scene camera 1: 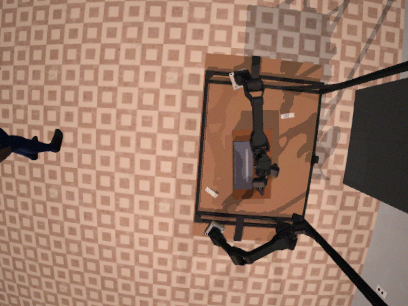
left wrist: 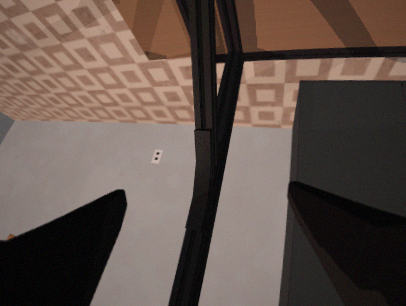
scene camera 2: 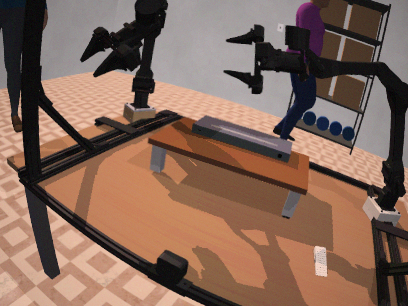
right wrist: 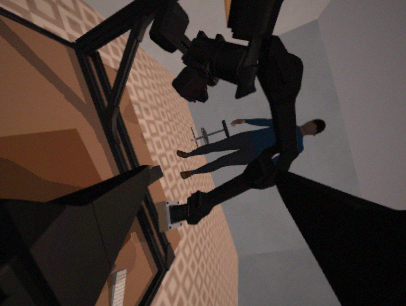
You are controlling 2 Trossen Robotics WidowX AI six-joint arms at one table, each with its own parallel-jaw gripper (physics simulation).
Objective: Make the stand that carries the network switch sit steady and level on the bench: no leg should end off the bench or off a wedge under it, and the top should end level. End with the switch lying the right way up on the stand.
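Note:
The brown stand is upright on the bench. Two grey legs show in scene camera 2, left leg and right leg. A dark edge shows under the right leg; I cannot tell whether it touches the bench, nor whether the top is level. The rear legs are hidden. The grey switch lies flat along the stand's rear part. My right gripper is open and empty, high above the stand. My left gripper is open and empty, raised beyond the bench's side.
One white wedge lies on the bench in front of the stand. Another wedge lies behind it, hidden in scene camera 2. A black frame runs around the bench, with a black box on its front rail.

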